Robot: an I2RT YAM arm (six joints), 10 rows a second.
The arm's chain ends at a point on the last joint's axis. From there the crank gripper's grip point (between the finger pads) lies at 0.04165 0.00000 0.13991 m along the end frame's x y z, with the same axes.
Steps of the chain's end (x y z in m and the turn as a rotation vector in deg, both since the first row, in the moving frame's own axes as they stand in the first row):
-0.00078 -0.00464 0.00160 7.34 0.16 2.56
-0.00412 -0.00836 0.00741 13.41 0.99 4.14
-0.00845 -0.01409 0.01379 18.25 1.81 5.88
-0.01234 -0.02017 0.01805 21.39 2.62 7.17
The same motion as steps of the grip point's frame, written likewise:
-0.00003 -0.02064 0.00046 7.34 0.16 2.56
-0.00066 -0.03763 0.00321 13.41 0.99 4.14
-0.00209 -0.05319 0.00607 18.25 1.81 5.88
-0.00325 -0.06522 0.00739 21.39 2.62 7.17

